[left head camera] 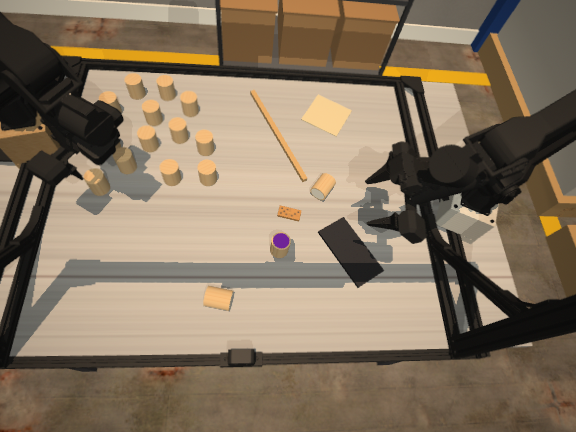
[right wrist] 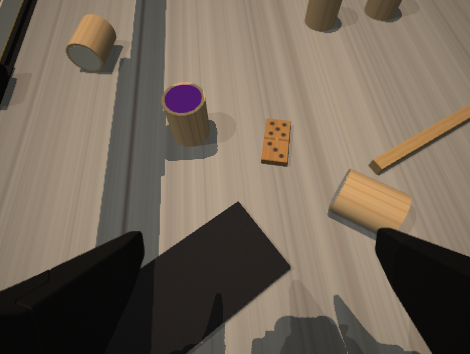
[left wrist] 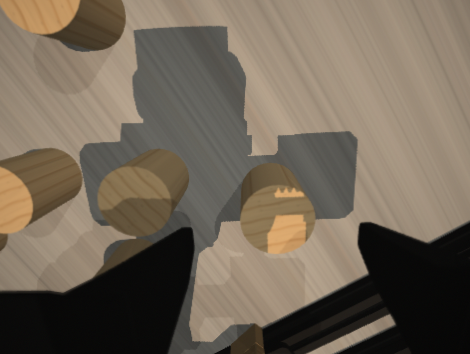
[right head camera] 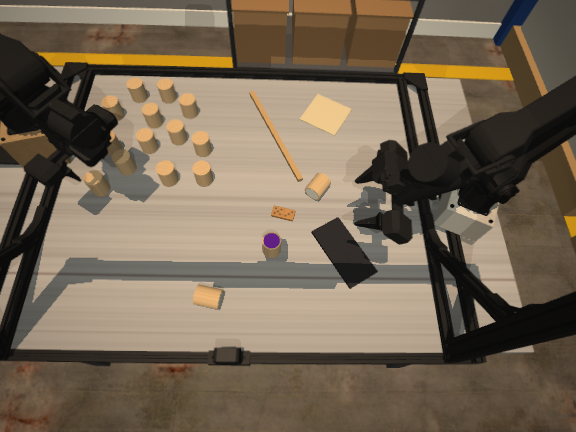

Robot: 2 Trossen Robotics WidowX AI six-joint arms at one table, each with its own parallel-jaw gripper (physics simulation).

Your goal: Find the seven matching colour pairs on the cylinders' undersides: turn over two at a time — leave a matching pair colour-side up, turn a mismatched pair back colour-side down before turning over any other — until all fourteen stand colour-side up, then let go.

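Frame: origin at the left arm's base, x ahead, y left, z up, level; centimetres.
Seen in the pictures: left gripper, between the fingertips: (left head camera: 93,166) (left wrist: 274,235) (right head camera: 91,168); right gripper, between the fingertips: (left head camera: 366,202) (right wrist: 258,240) (right head camera: 355,202); left arm's base, origin of its link: (left head camera: 19,116) (right head camera: 24,121); right arm's base, origin of its link: (left head camera: 476,199) (right head camera: 475,198).
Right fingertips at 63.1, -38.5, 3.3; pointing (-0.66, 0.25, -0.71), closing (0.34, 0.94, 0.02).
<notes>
Pixels of each thing's middle, then the offset from my right fingertips to it, as dx, dy, dz. "spot": a spot on its surface instead.
- black slab, middle of its body: (right wrist: 190,287) (right head camera: 343,251) (left head camera: 350,251) -1.5, -4.5, -13.7
- orange domino, middle of its body: (right wrist: 276,141) (left head camera: 289,213) (right head camera: 283,213) -11.9, +7.7, -13.7
- wooden stick, middle of its body: (left head camera: 277,133) (right head camera: 274,133) -8.2, +30.1, -13.5
- yellow square, a spot on its surface: (left head camera: 327,115) spot: +6.8, +33.4, -13.9
A cylinder (left head camera: 281,241) (right head camera: 271,241) (right wrist: 183,99) stands upright with a purple top. One cylinder (left head camera: 323,187) (right head camera: 318,187) (right wrist: 371,201) lies on its side, its grey end face showing in the head views. Another cylinder (left head camera: 218,298) (right head camera: 208,297) (right wrist: 92,42) lies on its side near the front, its grey end face showing in the right wrist view. Several plain-topped cylinders stand upright at the upper left. My left gripper (left wrist: 274,235) is open above a plain-topped cylinder (left head camera: 97,182) (right head camera: 97,184) (left wrist: 277,220). My right gripper (left head camera: 368,202) (right head camera: 356,202) (right wrist: 258,240) is open and empty.
A plain-topped cylinder (left head camera: 125,160) (left wrist: 135,200) stands beside that one. A black slab (left head camera: 351,252) (right wrist: 220,270) lies below the right gripper. An orange domino (left head camera: 289,213) (right wrist: 276,142), a wooden stick (left head camera: 278,135) and a yellow square (left head camera: 327,115) lie on the table.
</notes>
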